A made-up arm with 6 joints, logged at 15 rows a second.
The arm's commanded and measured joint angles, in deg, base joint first. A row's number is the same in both.
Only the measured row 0 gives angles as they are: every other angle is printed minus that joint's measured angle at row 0.
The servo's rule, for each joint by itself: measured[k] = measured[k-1] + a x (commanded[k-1-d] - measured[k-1]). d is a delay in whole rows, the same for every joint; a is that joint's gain. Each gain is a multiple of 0.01, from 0.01 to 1. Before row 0 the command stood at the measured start. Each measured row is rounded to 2 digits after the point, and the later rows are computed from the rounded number. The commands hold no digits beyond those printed.
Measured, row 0: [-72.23 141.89 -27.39 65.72 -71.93 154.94]
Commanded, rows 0 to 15: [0.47 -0.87 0.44 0.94 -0.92 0.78]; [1.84 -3.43 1.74 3.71 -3.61 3.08]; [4.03 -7.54 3.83 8.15 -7.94 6.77]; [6.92 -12.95 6.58 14.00 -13.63 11.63]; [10.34 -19.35 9.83 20.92 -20.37 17.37]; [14.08 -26.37 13.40 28.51 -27.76 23.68]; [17.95 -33.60 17.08 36.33 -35.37 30.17]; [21.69 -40.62 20.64 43.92 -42.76 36.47]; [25.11 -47.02 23.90 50.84 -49.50 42.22]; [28.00 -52.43 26.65 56.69 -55.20 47.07]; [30.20 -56.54 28.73 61.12 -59.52 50.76]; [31.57 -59.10 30.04 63.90 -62.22 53.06]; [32.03 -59.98 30.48 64.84 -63.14 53.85]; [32.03 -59.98 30.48 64.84 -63.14 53.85]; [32.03 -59.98 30.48 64.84 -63.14 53.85]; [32.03 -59.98 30.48 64.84 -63.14 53.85]
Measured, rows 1 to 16: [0.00 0.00 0.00 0.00 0.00 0.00]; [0.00 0.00 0.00 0.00 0.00 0.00]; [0.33 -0.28 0.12 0.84 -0.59 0.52]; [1.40 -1.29 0.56 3.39 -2.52 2.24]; [3.27 -3.29 1.44 7.63 -5.99 5.28]; [5.86 -6.38 2.83 13.30 -10.88 9.53]; [9.04 -10.53 4.72 20.08 -16.95 14.78]; [12.62 -15.60 7.06 27.58 -23.87 20.74]; [16.40 -21.36 9.77 35.37 -31.23 27.06]; [20.16 -27.52 12.70 42.98 -38.61 33.36]; [23.67 -33.76 15.72 49.98 -45.58 39.30]; [26.74 -39.73 18.67 55.95 -51.74 44.51]; [29.20 -45.11 21.39 60.55 -56.72 48.70]; [30.88 -49.59 23.73 63.53 -60.24 51.62]; [31.70 -52.91 25.55 64.70 -62.10 53.11]; [31.93 -55.17 26.88 64.82 -62.77 53.61]
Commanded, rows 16 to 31: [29.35 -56.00 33.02 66.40 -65.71 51.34]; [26.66 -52.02 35.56 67.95 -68.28 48.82]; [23.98 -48.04 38.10 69.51 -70.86 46.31]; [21.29 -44.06 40.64 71.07 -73.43 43.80]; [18.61 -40.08 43.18 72.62 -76.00 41.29]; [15.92 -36.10 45.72 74.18 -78.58 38.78]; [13.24 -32.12 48.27 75.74 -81.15 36.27]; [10.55 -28.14 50.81 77.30 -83.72 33.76]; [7.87 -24.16 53.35 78.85 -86.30 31.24]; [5.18 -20.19 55.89 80.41 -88.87 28.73]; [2.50 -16.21 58.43 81.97 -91.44 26.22]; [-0.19 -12.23 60.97 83.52 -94.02 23.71]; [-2.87 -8.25 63.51 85.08 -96.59 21.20]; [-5.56 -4.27 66.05 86.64 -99.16 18.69]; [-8.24 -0.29 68.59 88.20 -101.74 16.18]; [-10.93 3.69 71.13 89.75 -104.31 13.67]
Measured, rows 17 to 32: [32.00 -56.71 27.85 64.84 -63.01 53.77]; [32.02 -57.76 28.56 64.84 -63.09 53.82]; [30.12 -57.20 29.76 66.23 -64.77 52.16]; [27.66 -55.54 31.33 67.76 -67.02 49.92]; [25.05 -53.14 33.16 69.32 -69.48 47.50]; [22.38 -50.23 35.18 70.88 -72.01 45.02]; [19.70 -46.98 37.34 72.43 -74.56 42.52]; [17.02 -43.50 39.60 73.99 -77.13 40.01]; [14.34 -39.86 41.94 75.55 -79.70 37.50]; [11.65 -36.11 44.33 77.11 -82.27 34.99]; [8.97 -32.29 46.77 78.66 -84.85 32.48]; [6.28 -28.42 49.23 80.22 -87.42 29.97]; [3.60 -24.51 51.71 81.78 -89.99 27.46]; [0.91 -20.58 54.21 83.33 -92.57 24.95]; [-1.77 -16.63 56.72 84.89 -95.14 22.44]; [-4.46 -12.67 59.24 86.45 -97.71 19.93]
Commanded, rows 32 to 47: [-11.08 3.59 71.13 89.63 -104.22 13.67]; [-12.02 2.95 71.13 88.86 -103.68 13.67]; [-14.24 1.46 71.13 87.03 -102.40 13.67]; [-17.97 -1.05 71.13 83.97 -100.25 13.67]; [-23.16 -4.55 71.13 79.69 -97.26 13.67]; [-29.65 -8.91 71.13 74.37 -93.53 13.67]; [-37.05 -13.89 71.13 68.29 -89.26 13.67]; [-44.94 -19.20 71.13 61.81 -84.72 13.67]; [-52.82 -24.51 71.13 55.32 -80.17 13.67]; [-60.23 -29.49 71.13 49.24 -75.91 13.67]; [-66.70 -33.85 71.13 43.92 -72.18 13.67]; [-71.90 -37.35 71.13 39.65 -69.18 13.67]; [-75.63 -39.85 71.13 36.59 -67.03 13.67]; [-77.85 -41.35 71.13 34.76 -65.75 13.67]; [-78.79 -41.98 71.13 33.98 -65.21 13.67]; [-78.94 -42.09 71.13 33.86 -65.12 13.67]
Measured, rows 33 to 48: [-7.14 -8.71 61.76 88.01 -100.29 17.42]; [-9.83 -4.74 64.29 89.56 -102.86 14.91]; [-10.72 -2.07 66.14 89.62 -103.73 14.08]; [-11.64 -0.46 67.49 88.94 -103.70 13.81]; [-13.49 0.15 68.47 87.24 -102.87 13.72]; [-16.67 -0.23 69.19 84.33 -101.19 13.69]; [-21.28 -1.61 69.71 80.20 -98.67 13.68]; [-27.22 -3.95 70.09 75.01 -95.38 13.67]; [-34.20 -7.13 70.37 69.03 -91.46 13.67]; [-41.83 -10.99 70.58 62.60 -87.15 13.67]; [-49.63 -15.32 70.73 56.12 -82.68 13.67]; [-57.16 -19.85 70.84 50.00 -78.35 13.67]; [-63.93 -24.33 70.92 44.59 -74.40 13.67]; [-69.59 -28.50 70.98 40.19 -71.06 13.67]; [-73.88 -32.13 71.02 36.99 -68.48 13.67]; [-76.70 -35.08 71.05 35.01 -66.73 13.67]
